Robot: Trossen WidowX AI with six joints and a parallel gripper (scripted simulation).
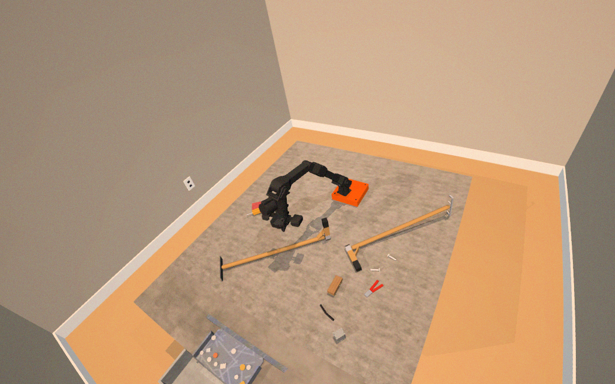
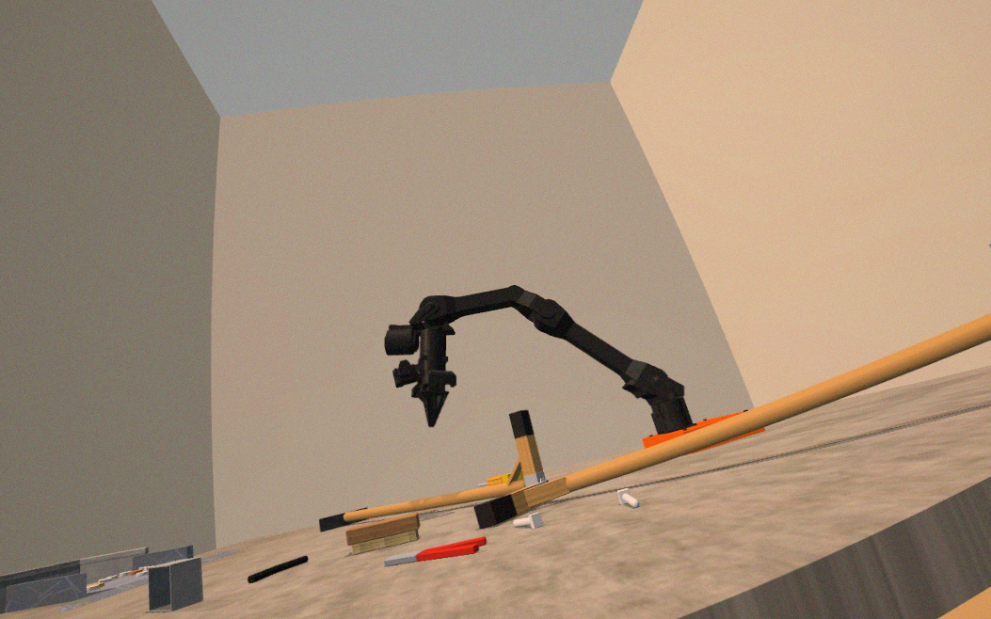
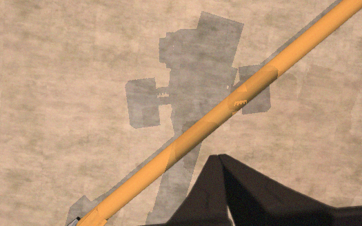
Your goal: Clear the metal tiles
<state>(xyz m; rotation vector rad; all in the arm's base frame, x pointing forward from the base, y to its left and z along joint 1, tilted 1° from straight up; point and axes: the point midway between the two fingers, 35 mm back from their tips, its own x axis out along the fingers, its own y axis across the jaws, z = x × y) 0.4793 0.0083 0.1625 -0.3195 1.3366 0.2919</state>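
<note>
My gripper tip is 50 mm short of the long scraper, 50 mm to the left of it and 100 mm above it. Round my gripper tip: wooden block (20 mm ahead, 310 mm to the left, 150 mm below); then orange-handled screwdriver (70 mm behind, 380 mm to the right, 150 mm below); then black strip (140 mm ahead, 360 mm to the left, 160 mm below).
</note>
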